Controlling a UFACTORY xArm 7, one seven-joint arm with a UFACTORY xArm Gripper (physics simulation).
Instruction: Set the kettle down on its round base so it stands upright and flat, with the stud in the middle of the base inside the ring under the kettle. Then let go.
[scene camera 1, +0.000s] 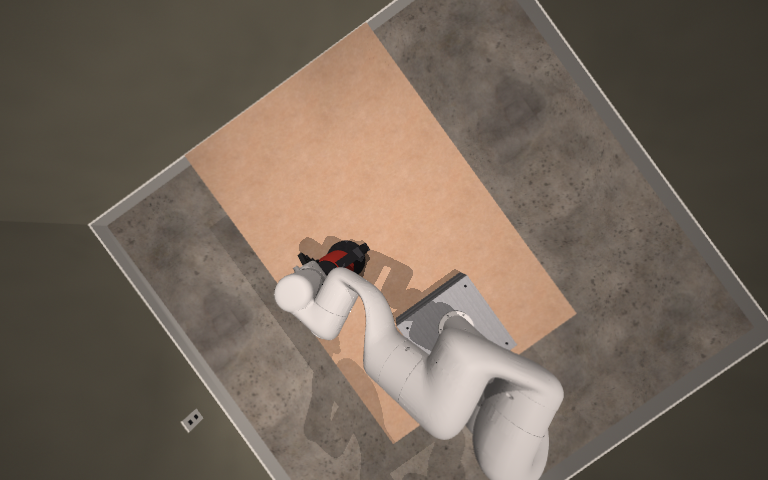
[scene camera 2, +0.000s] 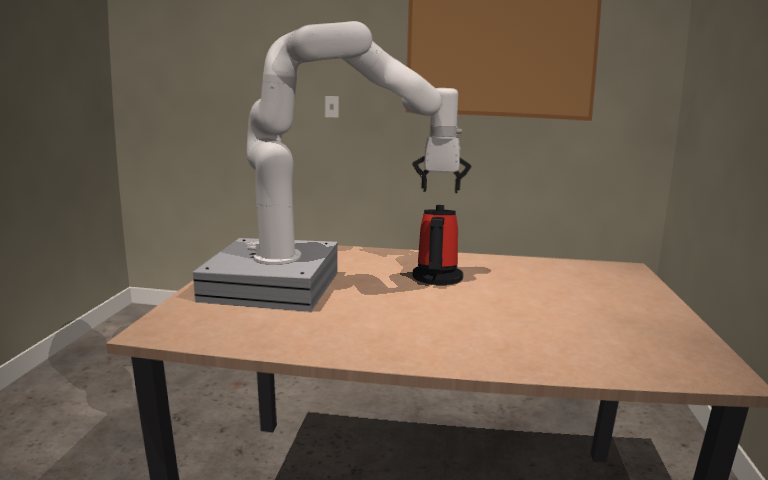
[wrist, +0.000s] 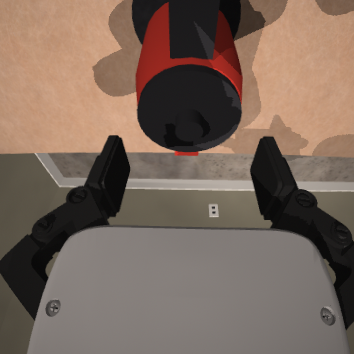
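Observation:
The red kettle (scene camera 1: 334, 260) (scene camera 2: 448, 240) (wrist: 190, 92) stands on its round black base (scene camera 1: 340, 245) (scene camera 2: 453, 276) (wrist: 142, 15) and looks about upright in scene camera 2. Its black handle (scene camera 2: 435, 243) (wrist: 194, 30) faces that camera. The stud and the ring are hidden beneath the kettle, so their fit and any slight tilt cannot be told. My gripper (scene camera 2: 440, 190) (wrist: 189, 151) is open and empty, a little above the lid knob (scene camera 2: 440, 207) (wrist: 189, 126), with its fingers apart on either side of it. In scene camera 1 the arm partly hides the kettle.
The table (scene camera 1: 339, 158) (scene camera 2: 538, 322) carries the grey mounting block (scene camera 1: 481, 316) (scene camera 2: 254, 288) of the arm. The kettle is near one long table edge. Beyond that edge the wrist view shows the floor and a wall with a socket (wrist: 213, 210).

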